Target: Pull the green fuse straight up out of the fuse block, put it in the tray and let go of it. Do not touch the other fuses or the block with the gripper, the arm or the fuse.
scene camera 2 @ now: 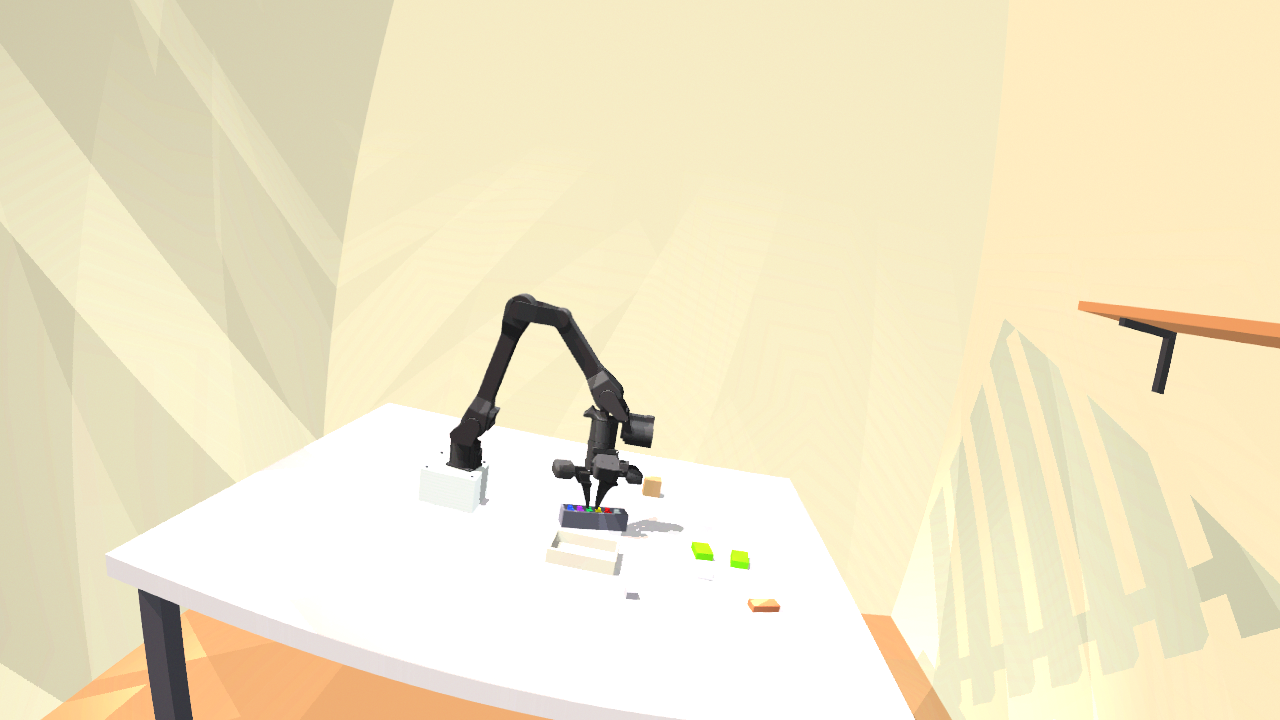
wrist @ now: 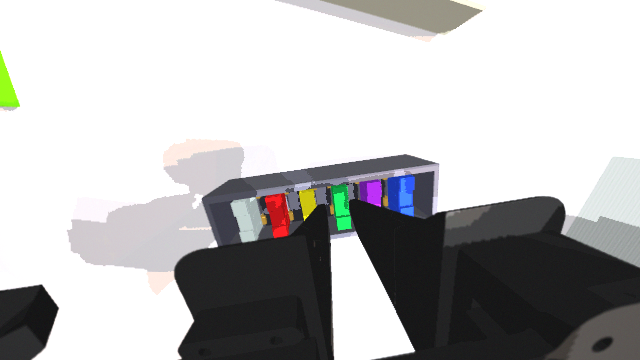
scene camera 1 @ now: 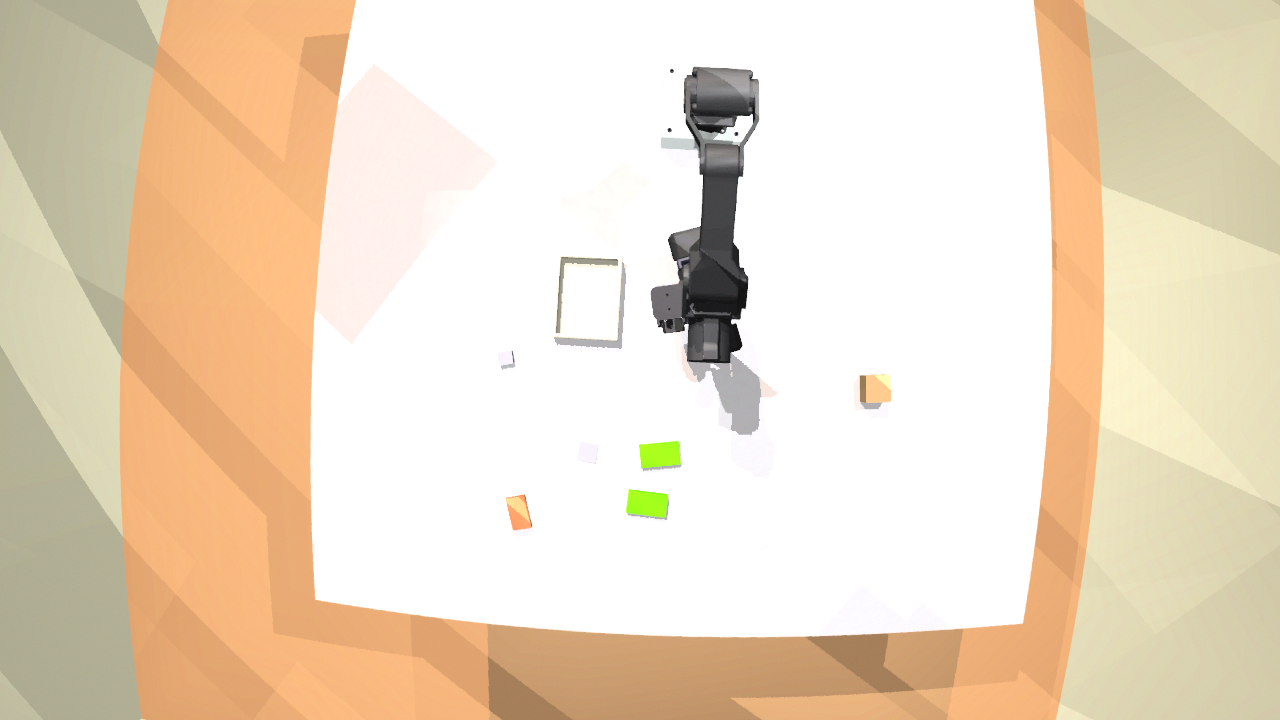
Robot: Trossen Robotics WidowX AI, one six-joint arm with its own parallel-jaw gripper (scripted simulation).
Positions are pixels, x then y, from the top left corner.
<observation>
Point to a pale tray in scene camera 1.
At 587, 292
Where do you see a pale tray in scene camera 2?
599, 555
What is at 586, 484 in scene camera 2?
My gripper.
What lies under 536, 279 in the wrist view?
My gripper.
</observation>
